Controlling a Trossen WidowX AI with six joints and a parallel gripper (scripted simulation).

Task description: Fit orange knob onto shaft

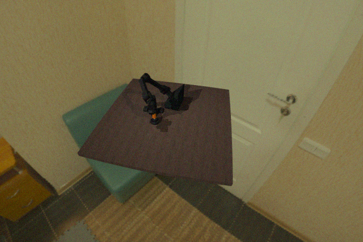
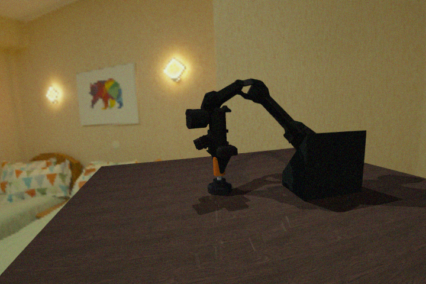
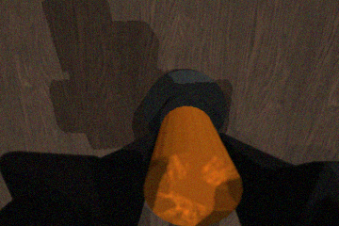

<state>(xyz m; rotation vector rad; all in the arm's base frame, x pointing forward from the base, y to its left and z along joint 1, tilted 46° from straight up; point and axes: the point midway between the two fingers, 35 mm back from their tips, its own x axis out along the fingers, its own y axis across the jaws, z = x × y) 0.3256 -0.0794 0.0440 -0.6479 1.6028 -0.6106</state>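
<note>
Now: the orange knob 3 cm above my gripper tip. Also, from my gripper tip: round pedestal 4 cm below.
</note>
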